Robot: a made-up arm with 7 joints.
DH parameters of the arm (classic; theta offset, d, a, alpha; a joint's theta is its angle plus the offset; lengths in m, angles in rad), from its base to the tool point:
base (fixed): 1.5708 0.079 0 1.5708
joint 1: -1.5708 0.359 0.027 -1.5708
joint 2: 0 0.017 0.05 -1.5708
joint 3: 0 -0.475 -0.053 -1.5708
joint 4: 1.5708 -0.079 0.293 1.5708
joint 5: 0 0.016 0.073 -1.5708
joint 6: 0 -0.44 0.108 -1.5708
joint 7: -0.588 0 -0.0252 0
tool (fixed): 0.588 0.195 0 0
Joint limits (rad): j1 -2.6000..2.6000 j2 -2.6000..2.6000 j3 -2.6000..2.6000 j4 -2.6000..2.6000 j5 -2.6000..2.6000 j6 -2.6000..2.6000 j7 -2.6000..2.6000
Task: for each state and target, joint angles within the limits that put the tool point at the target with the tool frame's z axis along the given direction. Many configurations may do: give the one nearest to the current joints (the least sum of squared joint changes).
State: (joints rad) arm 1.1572 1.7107 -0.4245 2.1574 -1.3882 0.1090 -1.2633
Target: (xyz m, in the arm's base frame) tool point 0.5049 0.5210 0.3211 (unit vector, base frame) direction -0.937 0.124 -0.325
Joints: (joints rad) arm 1.3064 0.9091 -0.2616 2.4033 -1.1751 0.5670 -1.2551
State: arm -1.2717 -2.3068 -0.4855 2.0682 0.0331 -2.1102 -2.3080
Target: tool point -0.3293 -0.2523 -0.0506 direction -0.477 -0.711 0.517
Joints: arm -1.1744 -2.3032 -0.7471 2.4738 0.1615 -2.4470 -2.3976
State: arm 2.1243 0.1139 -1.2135 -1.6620 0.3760 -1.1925 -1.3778
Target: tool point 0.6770 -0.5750 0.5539 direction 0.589 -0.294 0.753
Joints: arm 1.7810 -0.3296 -1.1032 -1.6940 -0.4243 -0.8147 -1.4671
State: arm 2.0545 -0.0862 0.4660 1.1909 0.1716 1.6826 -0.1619
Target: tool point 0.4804 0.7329 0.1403 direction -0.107 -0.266 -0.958
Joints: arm 1.2647 0.5782 1.2494 1.2874 -0.2378 1.7760 -0.1843
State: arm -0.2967 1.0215 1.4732 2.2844 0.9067 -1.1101 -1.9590
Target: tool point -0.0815 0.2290 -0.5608 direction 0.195 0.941 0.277
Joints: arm -0.9079 1.1826 1.9762 2.1822 0.8550 -0.9770 -1.9502
